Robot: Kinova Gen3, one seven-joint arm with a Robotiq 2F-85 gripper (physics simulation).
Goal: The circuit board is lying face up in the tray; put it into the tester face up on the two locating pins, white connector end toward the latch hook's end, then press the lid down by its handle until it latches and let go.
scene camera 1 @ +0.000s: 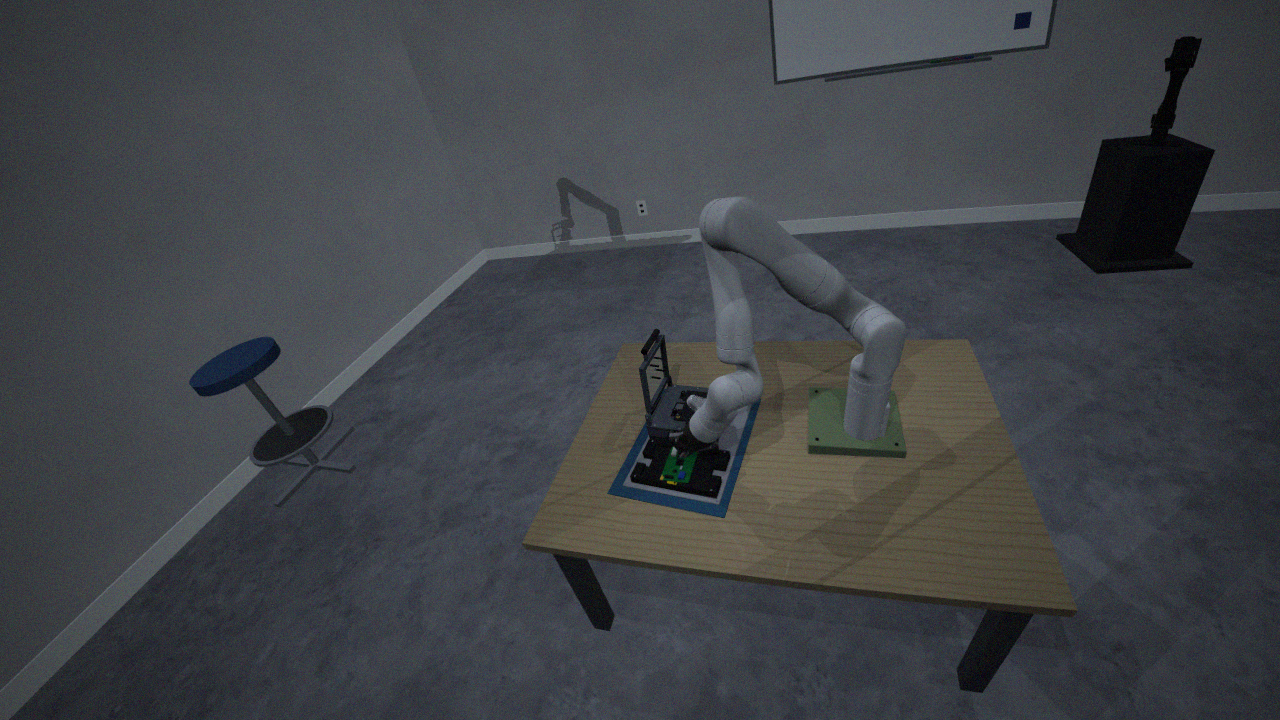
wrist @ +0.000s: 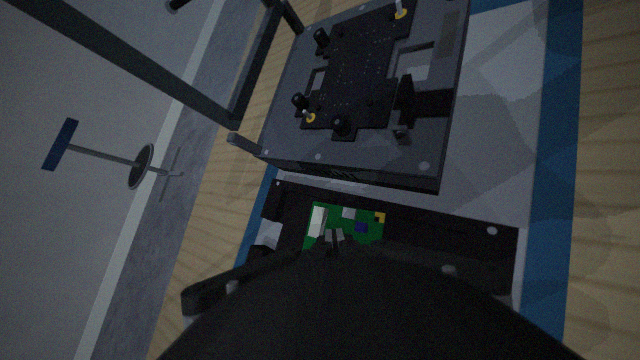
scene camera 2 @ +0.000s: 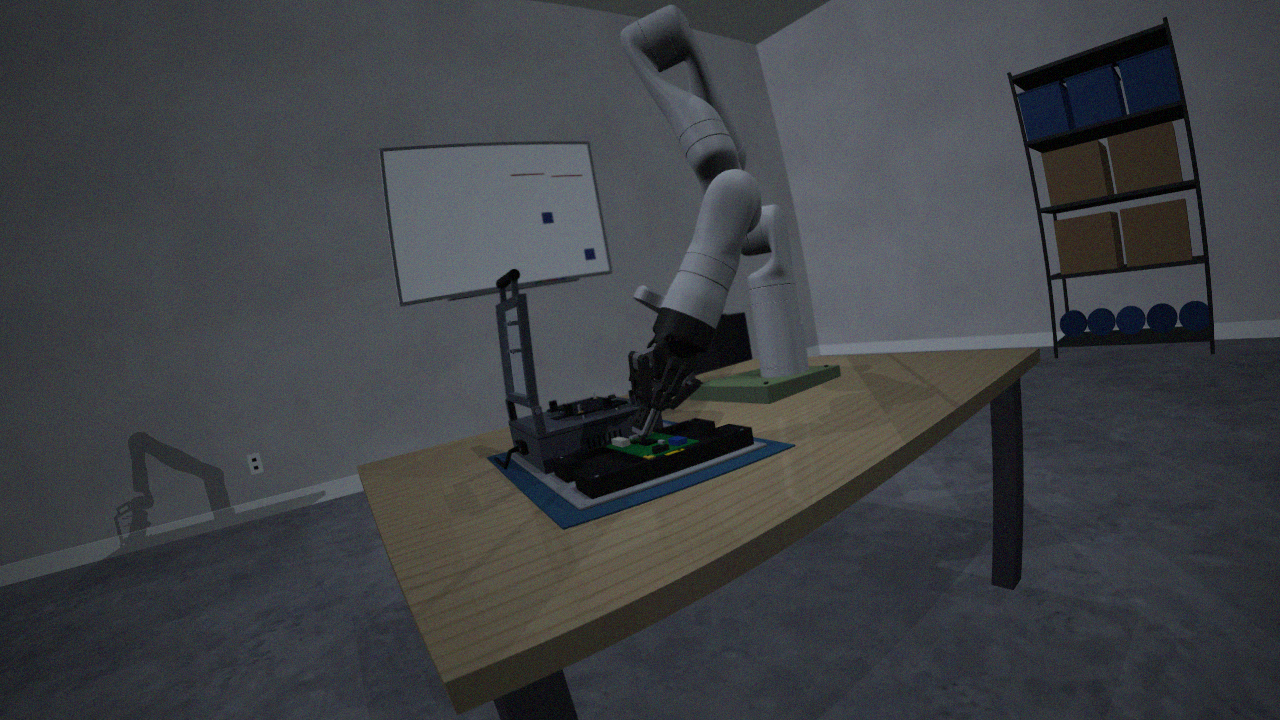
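Seen in the pictures: gripper, fingertip midpoint: (scene camera 1: 681, 454) (wrist: 334, 240) (scene camera 2: 639, 434); arm's base, link origin: (scene camera 1: 863, 427) (scene camera 2: 784, 373).
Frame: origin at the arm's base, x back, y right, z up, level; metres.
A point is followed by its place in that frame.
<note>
The green circuit board (scene camera 1: 677, 469) {x -0.448, y -0.143, z 0.004 m} (scene camera 2: 653, 443) {x -0.444, y -0.130, z 0.004 m} (wrist: 353, 221) {x -0.429, y -0.083, z 0.004 m} lies face up in the black tray (scene camera 1: 706, 479) {x -0.376, y -0.163, z -0.007 m} (scene camera 2: 609, 475) {x -0.541, y -0.172, z 0.001 m} (wrist: 402, 232) {x -0.391, y -0.088, z -0.008 m}, its white connector (wrist: 317, 221) {x -0.460, y -0.086, z 0.012 m} at the left in the wrist view. My gripper (scene camera 1: 685, 452) {x -0.441, y -0.101, z 0.013 m} (scene camera 2: 646, 427) {x -0.441, y -0.101, z 0.013 m} (wrist: 334, 240) {x -0.441, y -0.101, z 0.013 m} is shut, with the fingertips together right over the board's near edge and nothing between them. The grey tester (scene camera 1: 666, 416) {x -0.495, y 0.014, z 0.035 m} (scene camera 2: 555, 435) {x -0.521, y -0.025, z 0.028 m} (wrist: 358, 147) {x -0.416, y -0.029, z 0.034 m} stands just beyond the tray. Its lid (scene camera 1: 653, 362) {x -0.514, y 0.068, z 0.177 m} (scene camera 2: 519, 349) {x -0.530, y 0.011, z 0.146 m} (wrist: 133, 67) {x -0.522, y -0.011, z 0.149 m} stands open and upright. Two yellow-ringed locating pins (wrist: 309, 117) {x -0.460, y 0.001, z 0.046 m} (wrist: 399, 12) {x -0.384, y 0.080, z 0.046 m} stand bare in the nest.
Tray and tester sit on a white board on a blue mat (scene camera 1: 626, 483) {x -0.578, y -0.172, z -0.019 m} (scene camera 2: 555, 510) {x -0.602, y -0.148, z -0.024 m} (wrist: 554, 134) {x -0.291, y -0.010, z -0.024 m} near the table's left edge. The arm's green base plate (scene camera 1: 827, 429) {x -0.085, y -0.009, z 0.003 m} (scene camera 2: 760, 385) {x -0.125, y -0.041, z 0.005 m} is to the right. A blue stool (scene camera 1: 237, 362) stands on the floor.
</note>
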